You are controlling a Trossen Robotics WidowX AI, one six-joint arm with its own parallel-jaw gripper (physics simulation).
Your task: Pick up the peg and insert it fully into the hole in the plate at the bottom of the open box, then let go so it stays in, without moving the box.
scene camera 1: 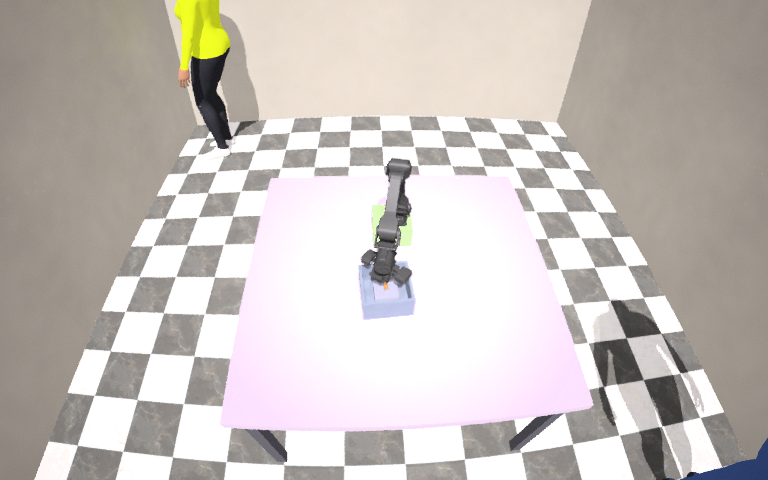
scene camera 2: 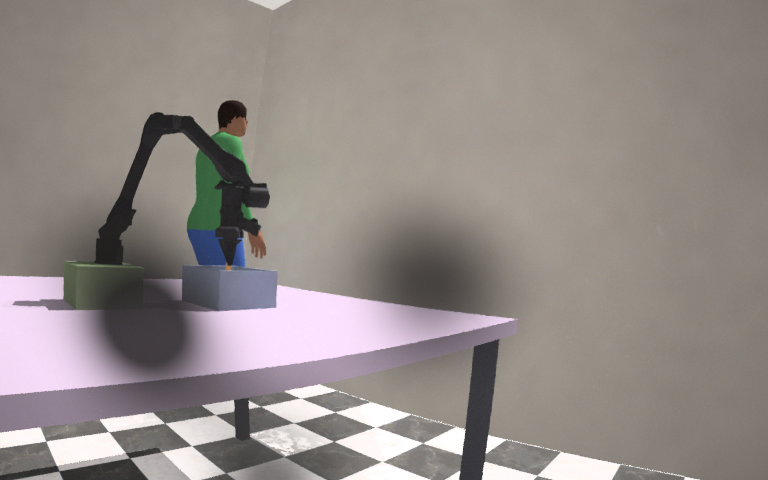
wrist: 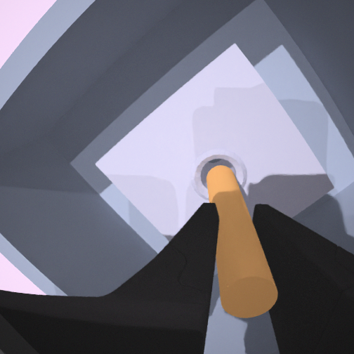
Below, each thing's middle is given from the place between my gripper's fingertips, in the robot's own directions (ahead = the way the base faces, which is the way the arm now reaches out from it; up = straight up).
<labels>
My hand is 6 cm above the blue-grey box point(scene camera 2: 214, 287). From my hand the other things lie so: orange peg point(wrist: 246, 286) right at my hand; then pale plate point(wrist: 226, 111) 7 cm below.
</labels>
